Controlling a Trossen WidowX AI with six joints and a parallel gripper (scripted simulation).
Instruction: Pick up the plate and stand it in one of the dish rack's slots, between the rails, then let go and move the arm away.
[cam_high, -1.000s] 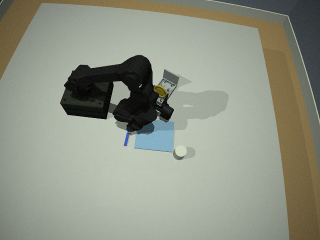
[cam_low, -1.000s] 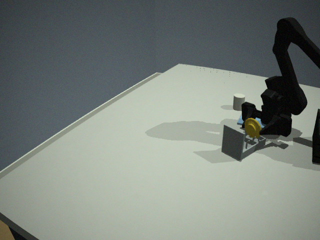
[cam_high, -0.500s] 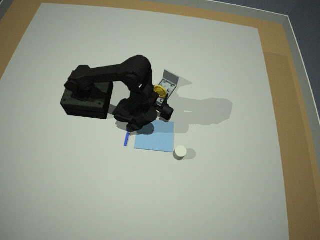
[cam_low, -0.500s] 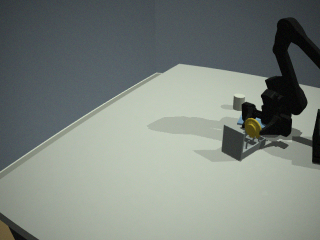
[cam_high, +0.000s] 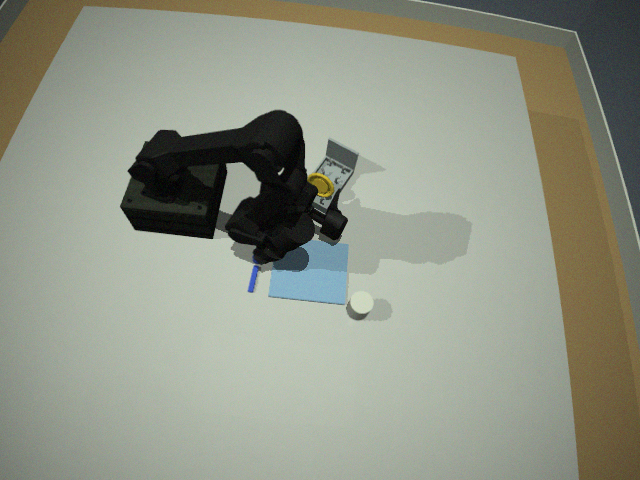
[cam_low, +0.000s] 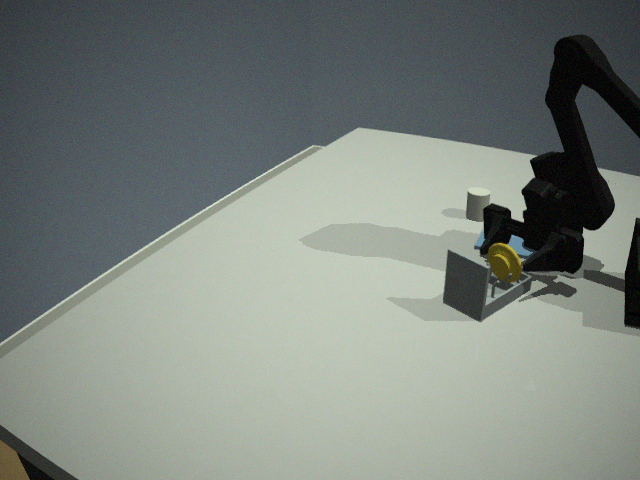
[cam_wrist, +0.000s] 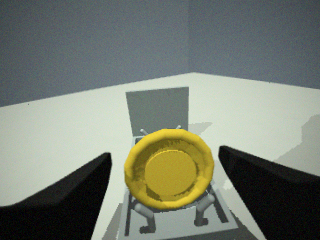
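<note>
Now: the yellow plate 1 cm to the right of my gripper tip and 1 cm below it. From my gripper tip the other things lie so: white cup 23 cm to the right, 14 cm ahead, 3 cm below; grey dish rack 3 cm below, 2 cm to the left, 1 cm ahead; blue spoon 22 cm to the right, 7 cm behind, 5 cm below.
</note>
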